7 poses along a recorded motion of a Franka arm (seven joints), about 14 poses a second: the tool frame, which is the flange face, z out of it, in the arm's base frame.
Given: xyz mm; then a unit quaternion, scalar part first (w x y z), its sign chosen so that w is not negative.
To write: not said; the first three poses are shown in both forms.
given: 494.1, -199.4, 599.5, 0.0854, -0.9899, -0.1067, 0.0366
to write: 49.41, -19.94, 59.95, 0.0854, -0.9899, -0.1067, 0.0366
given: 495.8, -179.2, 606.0, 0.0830, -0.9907, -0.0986, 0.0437
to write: 49.58, -17.92, 60.60, 0.0830, -0.9907, -0.0986, 0.0437
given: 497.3, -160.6, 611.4, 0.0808, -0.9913, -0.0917, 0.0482
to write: 49.73, -16.06, 61.14, 0.0808, -0.9913, -0.0917, 0.0482
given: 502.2, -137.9, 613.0, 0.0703, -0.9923, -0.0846, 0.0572
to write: 50.22, -13.79, 61.30, 0.0703, -0.9923, -0.0846, 0.0572
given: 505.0, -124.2, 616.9, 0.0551, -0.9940, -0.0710, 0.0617
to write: 50.50, -12.42, 61.69, 0.0551, -0.9940, -0.0710, 0.0617
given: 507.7, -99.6, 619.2, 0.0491, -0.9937, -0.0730, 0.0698
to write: 50.77, -9.96, 61.92, 0.0491, -0.9937, -0.0730, 0.0698
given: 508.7, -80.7, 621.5, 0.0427, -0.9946, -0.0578, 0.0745
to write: 50.87, -8.07, 62.15, 0.0427, -0.9946, -0.0578, 0.0745
